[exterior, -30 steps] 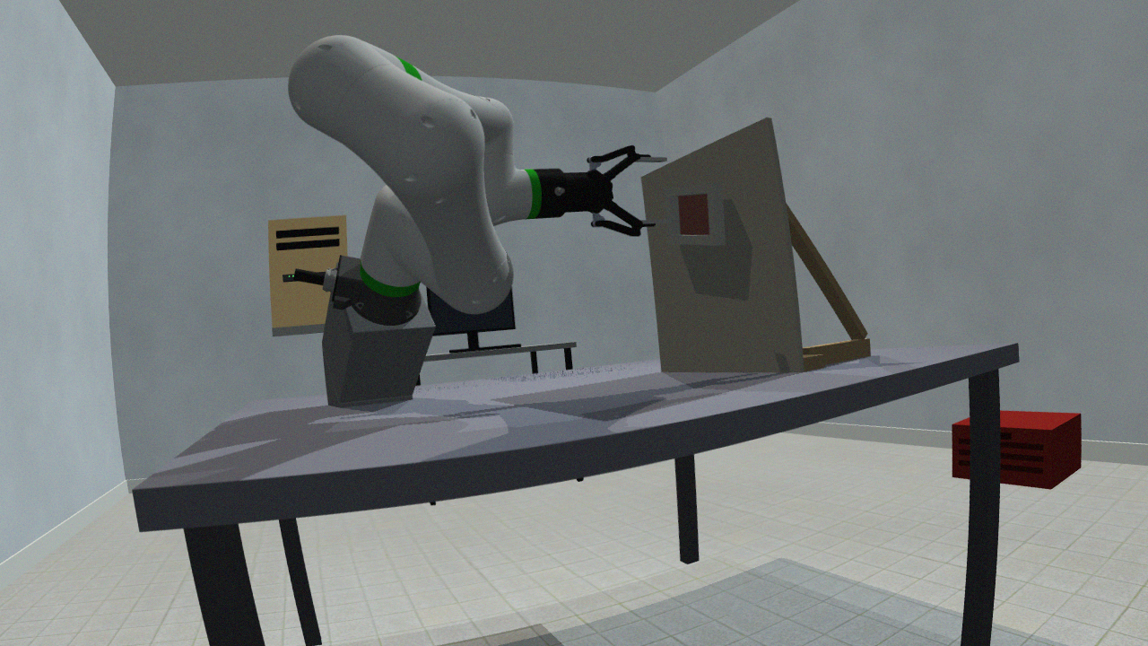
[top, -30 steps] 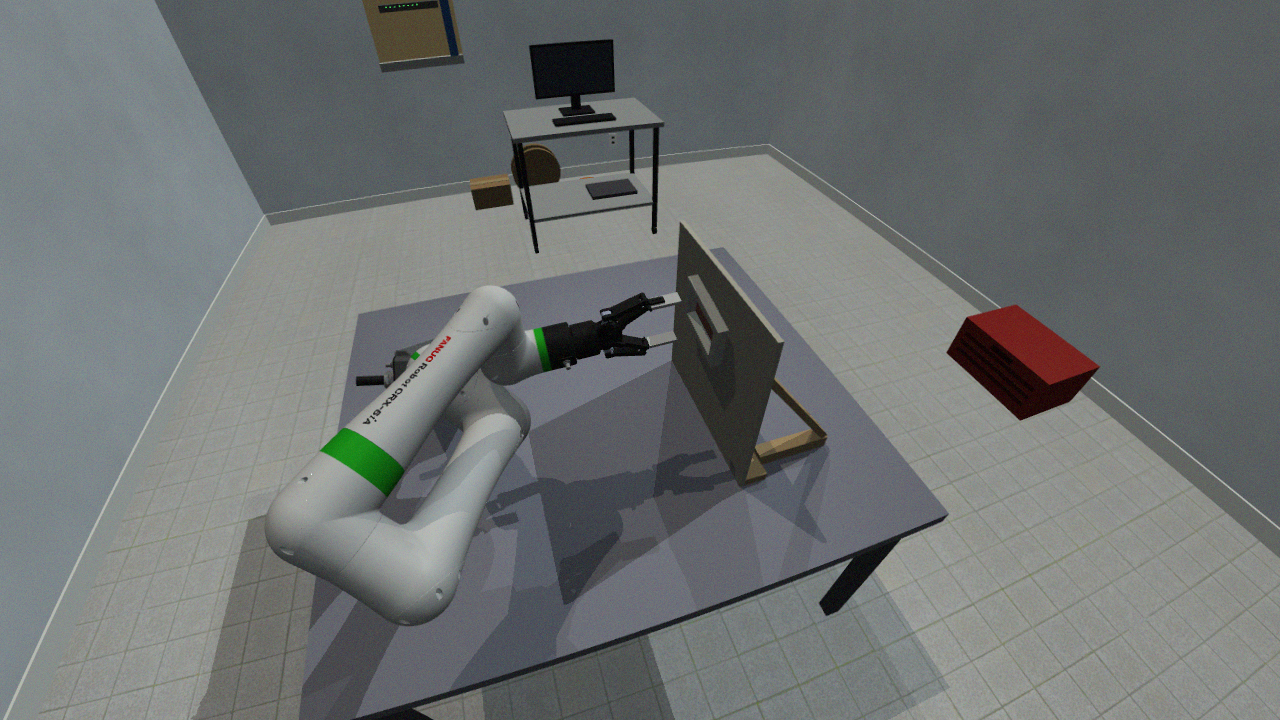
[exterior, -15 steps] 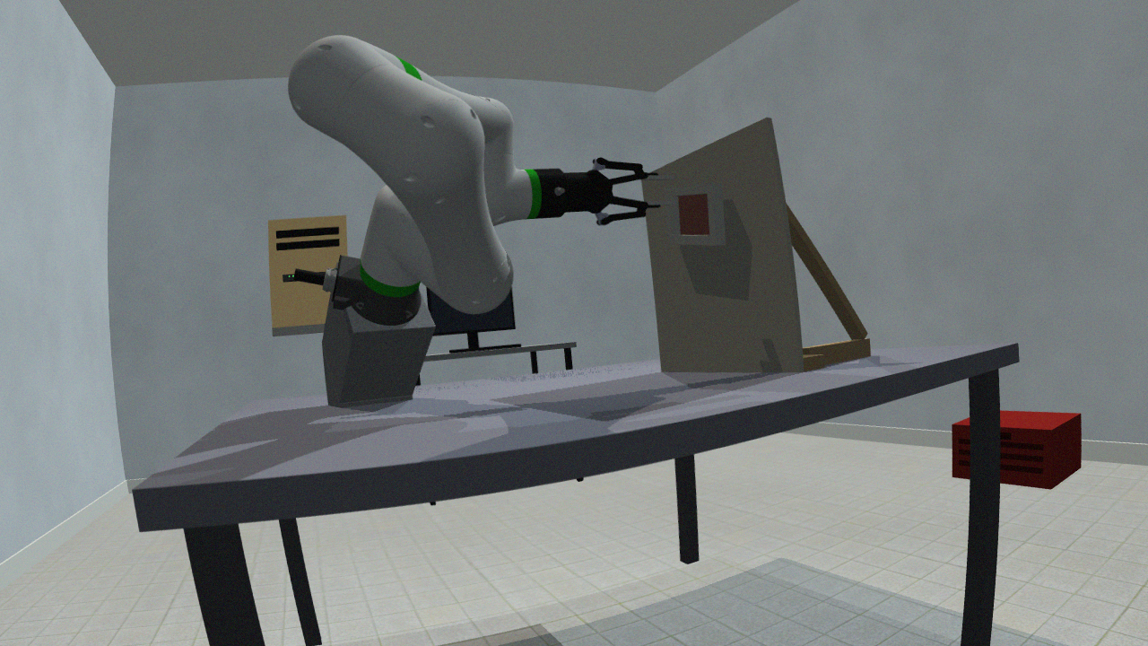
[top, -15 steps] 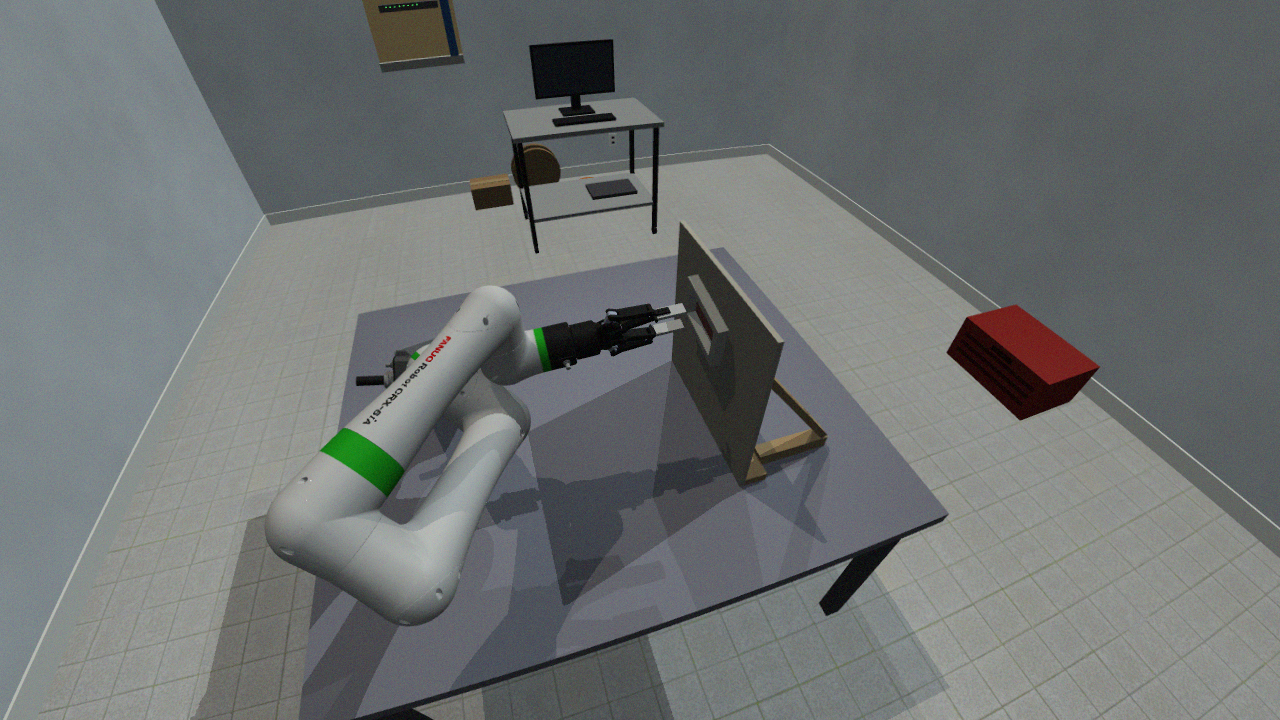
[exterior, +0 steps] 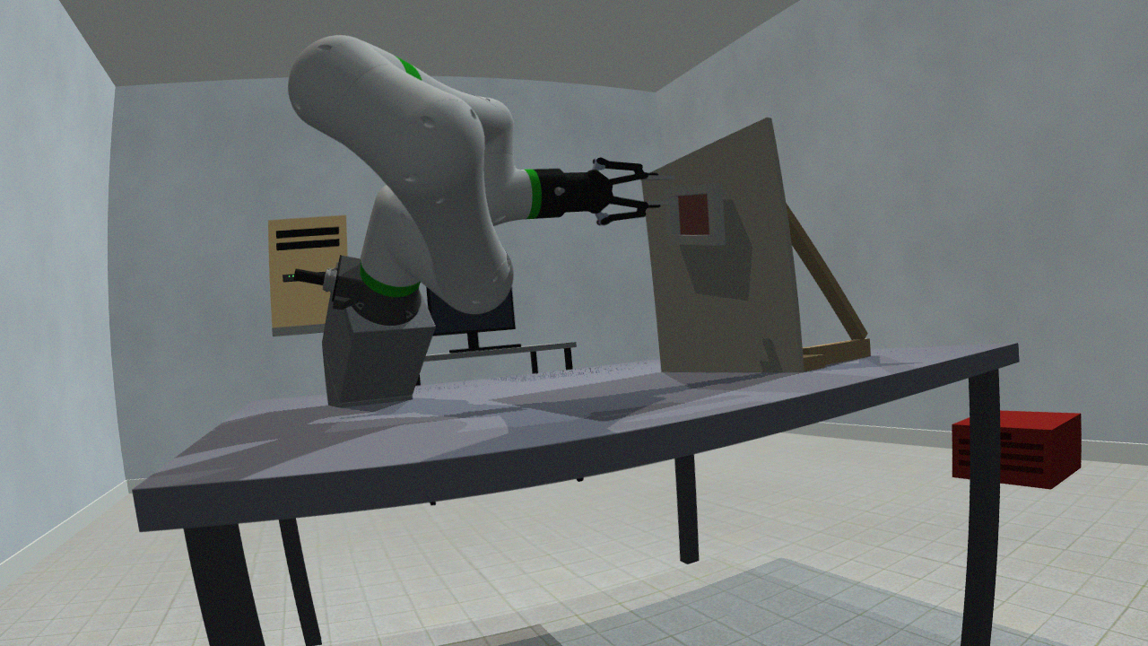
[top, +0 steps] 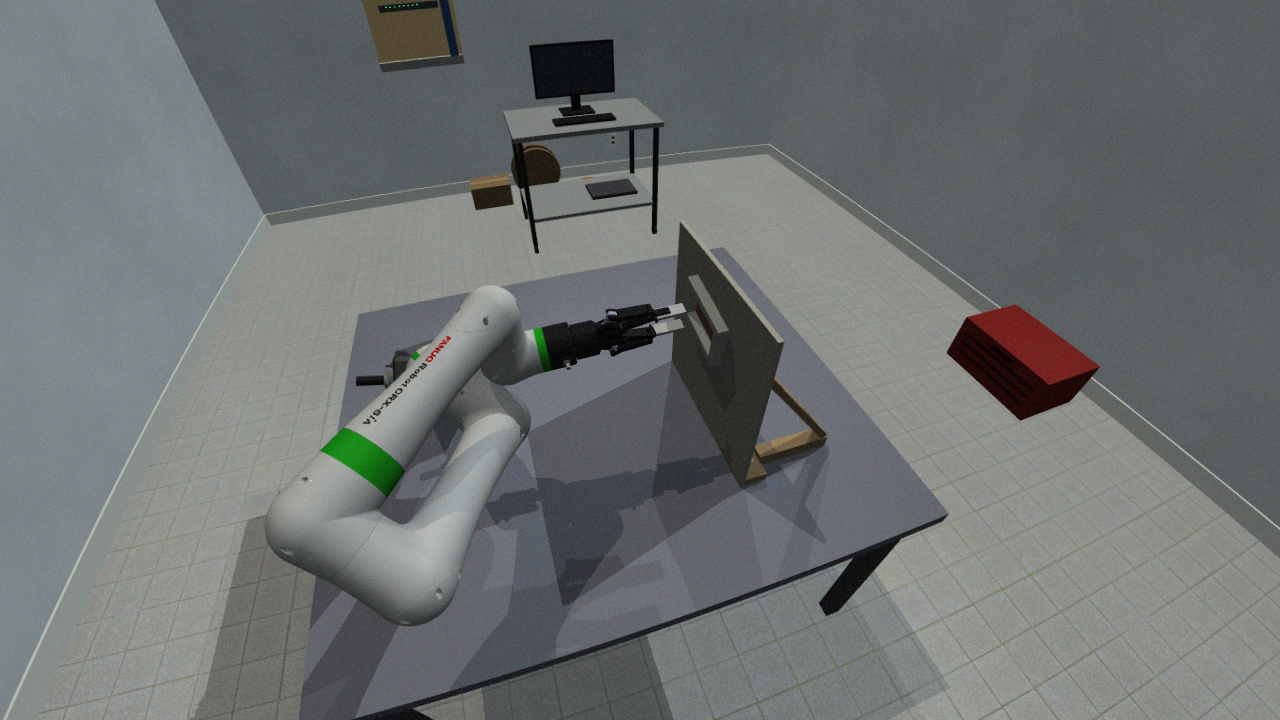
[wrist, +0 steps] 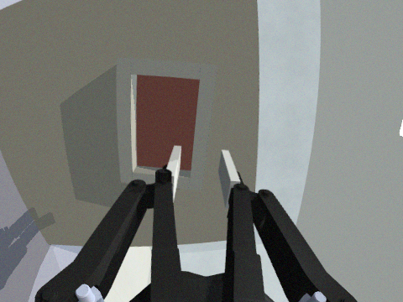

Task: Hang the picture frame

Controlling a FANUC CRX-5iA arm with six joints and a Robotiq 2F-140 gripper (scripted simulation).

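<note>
My hand is 100 mm short of the picture frame, 50 mm above it and 20 mm to the right of it. Round my hand: upright tan board (140 mm below, 120 mm ahead, 10 mm to the left).
</note>
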